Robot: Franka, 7 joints.
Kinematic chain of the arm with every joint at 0, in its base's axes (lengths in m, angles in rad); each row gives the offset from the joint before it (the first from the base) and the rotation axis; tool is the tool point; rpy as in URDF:
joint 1: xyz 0 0 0.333 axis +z
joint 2: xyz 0 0 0 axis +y
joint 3: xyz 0 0 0.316 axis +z
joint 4: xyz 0.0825 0 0 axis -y
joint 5: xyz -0.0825 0 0.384 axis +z
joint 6: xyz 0 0 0 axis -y
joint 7: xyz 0.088 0 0 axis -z
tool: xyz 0 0 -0.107 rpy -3.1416 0 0
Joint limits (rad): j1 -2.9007..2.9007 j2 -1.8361..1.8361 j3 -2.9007..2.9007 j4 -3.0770..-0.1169 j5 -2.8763..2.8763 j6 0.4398..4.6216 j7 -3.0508..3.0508
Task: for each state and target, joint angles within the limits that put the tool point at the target. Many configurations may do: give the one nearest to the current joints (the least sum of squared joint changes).
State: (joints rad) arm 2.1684 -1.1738 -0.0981 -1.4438 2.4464 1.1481 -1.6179
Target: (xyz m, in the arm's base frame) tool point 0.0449 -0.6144 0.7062
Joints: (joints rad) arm 1.9441 -1.6326 0.1996 -1.3896 2.3575 0.9496 -1.6179
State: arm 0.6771 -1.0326 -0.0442 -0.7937 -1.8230 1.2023 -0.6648
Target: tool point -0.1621 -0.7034 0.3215
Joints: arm 1.1212 -1.7098 -0.2507 -0.4116 -1.8164 0.7596 -0.6648
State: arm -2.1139 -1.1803 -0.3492 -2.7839 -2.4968 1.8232 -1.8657
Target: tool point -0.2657 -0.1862 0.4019
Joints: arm -2.0303 -0.8352 -0.4179 -3.0133 -2.4795 1.9122 -1.8657
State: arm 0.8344 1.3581 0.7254 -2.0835 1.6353 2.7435 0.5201
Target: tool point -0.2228 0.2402 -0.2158
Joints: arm 1.0683 1.7942 0.6049 -1.9059 1.6117 2.7133 0.5201
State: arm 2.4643 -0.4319 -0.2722 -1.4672 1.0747 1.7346 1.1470
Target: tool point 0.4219 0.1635 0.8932
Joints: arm 2.2388 -0.9406 -0.9744 -1.4108 1.0321 1.8578 1.1470
